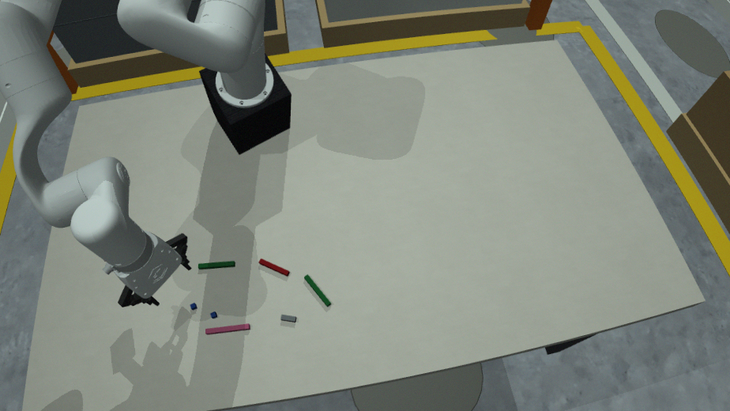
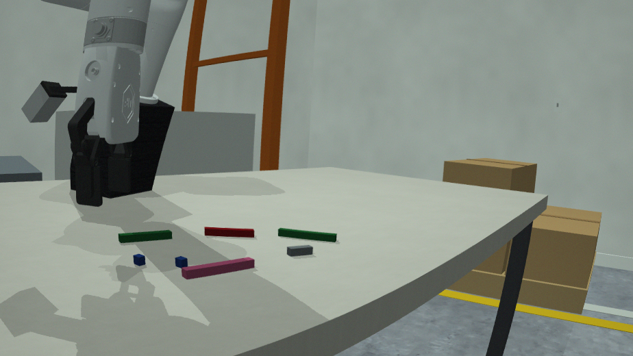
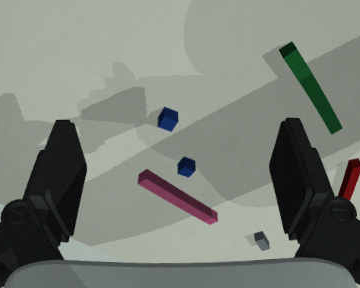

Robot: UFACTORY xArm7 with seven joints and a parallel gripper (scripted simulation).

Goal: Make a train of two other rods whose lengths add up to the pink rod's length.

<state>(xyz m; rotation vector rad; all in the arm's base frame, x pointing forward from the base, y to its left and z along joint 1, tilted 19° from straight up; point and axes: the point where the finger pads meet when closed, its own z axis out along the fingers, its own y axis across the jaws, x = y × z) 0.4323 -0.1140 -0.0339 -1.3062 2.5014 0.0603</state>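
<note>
Now: the grey rod 240 mm to the left of my hand, 70 mm below it and 40 mm ahead of it. Also, from my hand: red rod 190 mm to the left, 70 mm below, 70 mm behind; pink rod 110 mm to the left, 70 mm below, 70 mm ahead.
</note>
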